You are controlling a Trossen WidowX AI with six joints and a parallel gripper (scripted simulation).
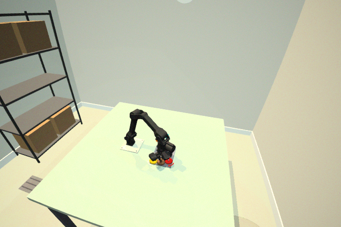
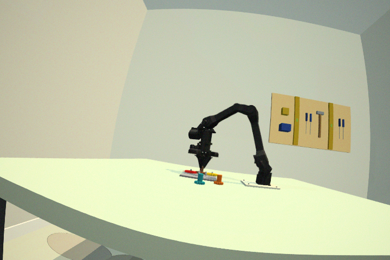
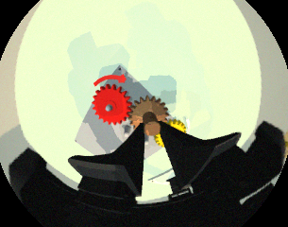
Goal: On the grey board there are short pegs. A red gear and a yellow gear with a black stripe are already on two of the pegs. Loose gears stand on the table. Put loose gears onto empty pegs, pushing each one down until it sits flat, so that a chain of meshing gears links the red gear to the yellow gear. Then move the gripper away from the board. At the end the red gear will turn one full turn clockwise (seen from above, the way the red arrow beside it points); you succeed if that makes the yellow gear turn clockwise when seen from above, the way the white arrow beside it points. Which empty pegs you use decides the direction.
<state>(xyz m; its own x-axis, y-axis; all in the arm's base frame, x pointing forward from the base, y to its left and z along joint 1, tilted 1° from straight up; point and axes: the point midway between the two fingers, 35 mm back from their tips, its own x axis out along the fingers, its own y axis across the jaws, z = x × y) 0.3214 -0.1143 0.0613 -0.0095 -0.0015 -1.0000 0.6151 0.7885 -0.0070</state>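
Now: gripper tip 1 cm above the brown gear. The rest, counted from my gripper tip: red gear 5 cm ahead, 3 cm to the left, 2 cm below; then grey board 8 cm to the left, 3 cm below; then yellow gear 6 cm behind, 2 cm below, 1 cm to the right.
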